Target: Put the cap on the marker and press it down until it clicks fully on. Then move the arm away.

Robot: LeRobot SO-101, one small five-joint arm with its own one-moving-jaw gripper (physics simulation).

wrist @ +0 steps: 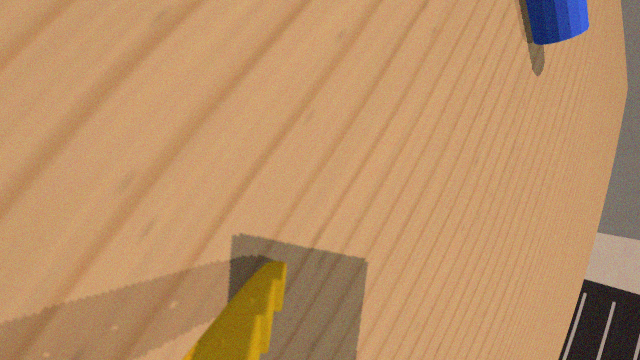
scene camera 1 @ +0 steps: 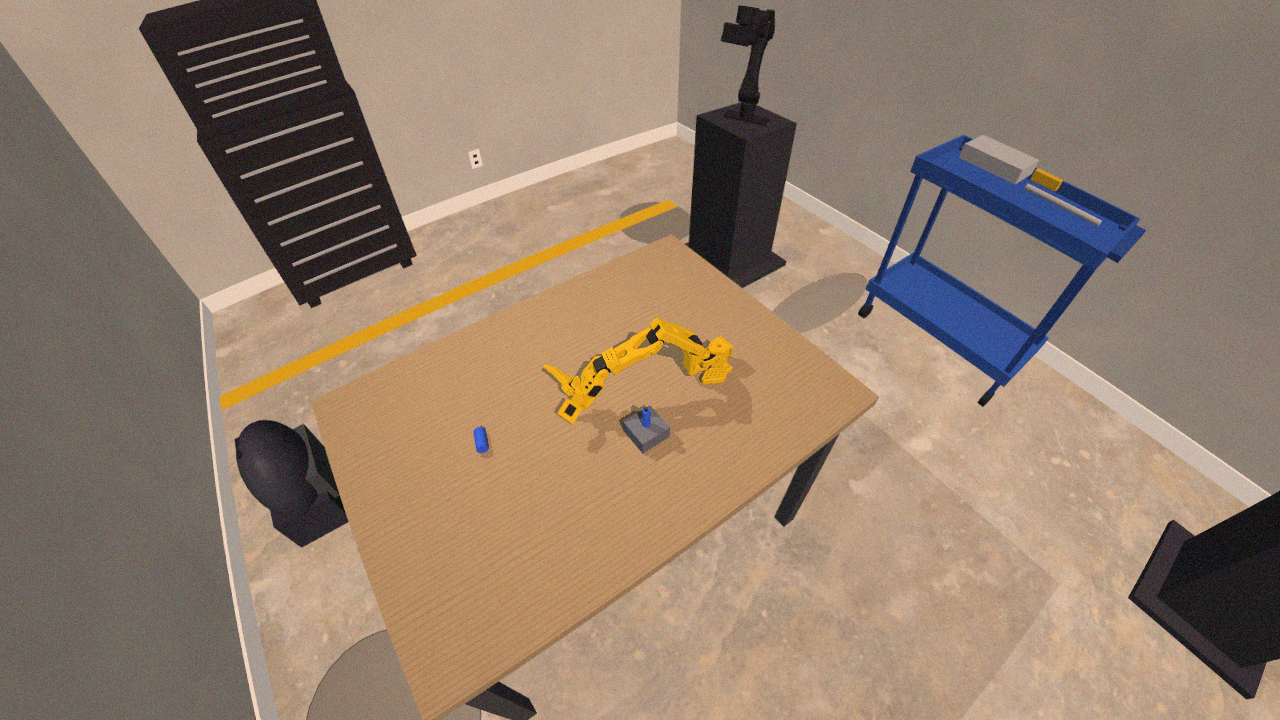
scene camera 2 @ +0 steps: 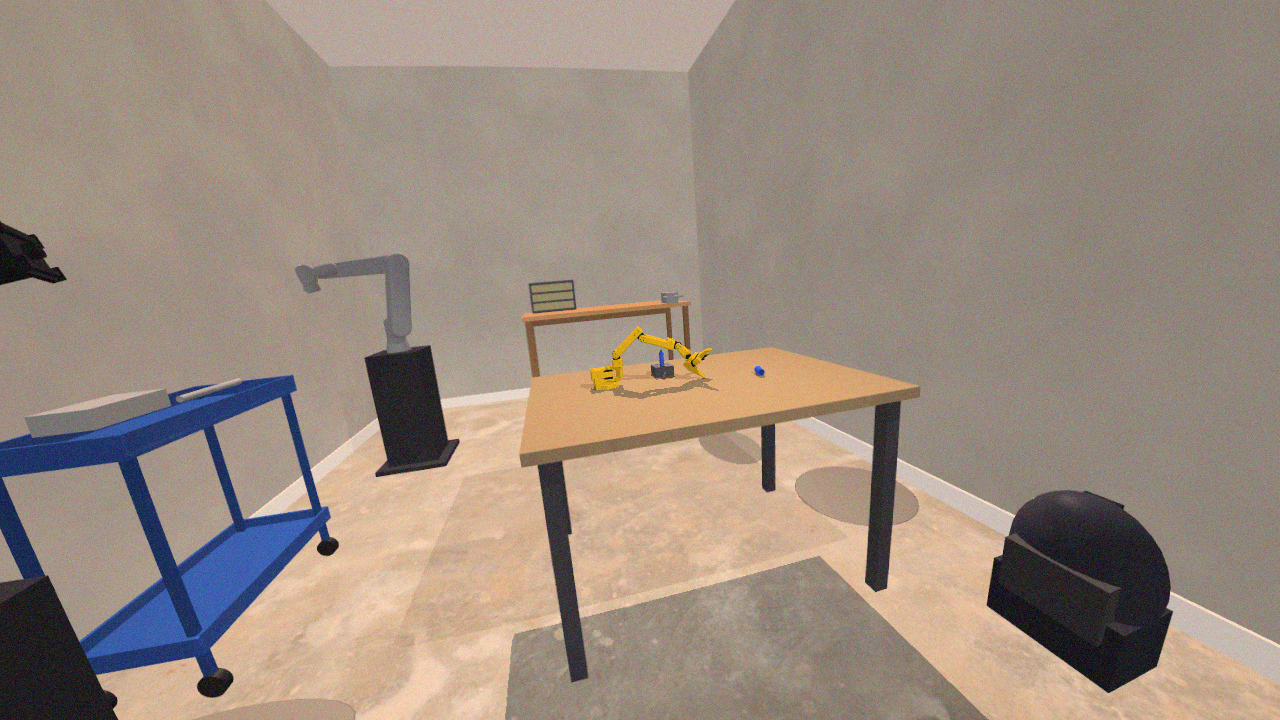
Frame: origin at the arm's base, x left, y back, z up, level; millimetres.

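Seen in the pictures: end effector, tool point: (wrist: 284, 280) (scene camera 2: 705, 376); arm's base, origin of the base link: (scene camera 1: 702, 372) (scene camera 2: 611, 385).
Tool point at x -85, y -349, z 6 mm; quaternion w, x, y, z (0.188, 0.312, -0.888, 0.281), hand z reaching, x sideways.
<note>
Offsets run from my tool point to a thing's top centre. Level surfaces: height alone.
The blue cap @[dx -50, dy -198, dz +22 mm] (scene camera 1: 481, 439) (scene camera 2: 759, 370) (wrist: 559, 20) lies on its side on the table, apart from the gripper; part of it shows at the top right of the wrist view. The blue marker @[dx +150, dy +125, dz +97 mm] (scene camera 1: 646, 417) (scene camera 2: 661, 359) stands upright, uncapped, in a dark grey block @[dx +150, dy +125, dz +33 mm] (scene camera 1: 646, 433) (scene camera 2: 662, 371). My yellow gripper (scene camera 1: 554, 392) (scene camera 2: 706, 364) is wide open and empty, low over the table between the cap and the block. In the wrist view one notched jaw shows at the bottom; the moving jaw is out of the picture.
The wooden table @[dz -6 mm] (scene camera 1: 537, 555) (scene camera 2: 617, 420) bears the arm, whose base (scene camera 1: 713, 362) (scene camera 2: 605, 378) stands beyond the block from the cap. The table's edge shows at the right of the wrist view. A blue cart (scene camera 1: 984, 198) (scene camera 2: 125, 443) stands on the floor away from the table.
</note>
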